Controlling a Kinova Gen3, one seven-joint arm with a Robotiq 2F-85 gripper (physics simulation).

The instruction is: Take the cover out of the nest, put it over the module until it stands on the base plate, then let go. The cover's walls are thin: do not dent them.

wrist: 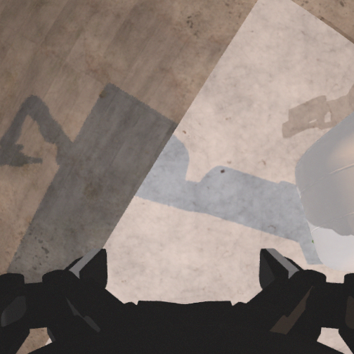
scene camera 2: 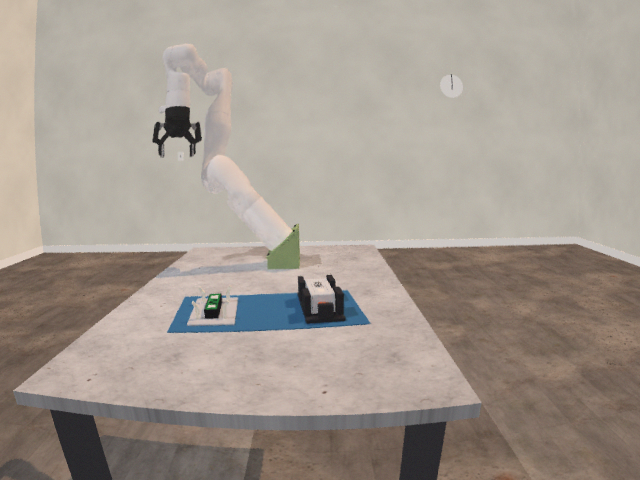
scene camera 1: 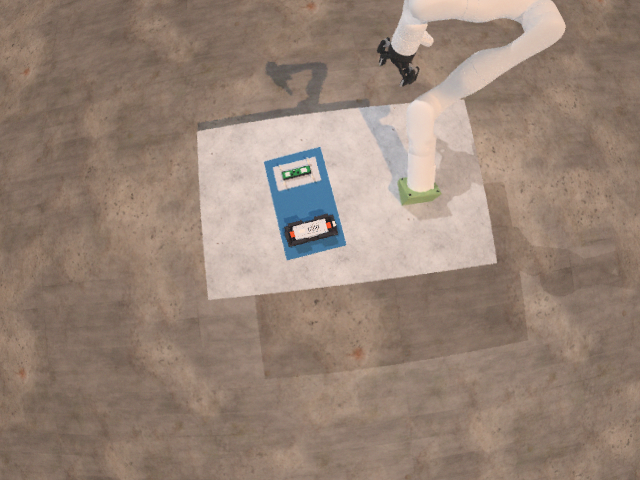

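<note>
The white cover, with orange parts at its ends, sits upright in the black nest, between its posts. The green-topped module stands on the white base plate, with thin pale prongs around it. My gripper is open and empty. It points down, high up and well away from the cover and the module, beyond the table's edge in the first scene view. The cover and module do not show in the wrist view.
The nest and base plate stand on a blue mat on the pale table. The arm's green mount stands on the table behind the mat in the second scene view. The arm's shadow crosses the table.
</note>
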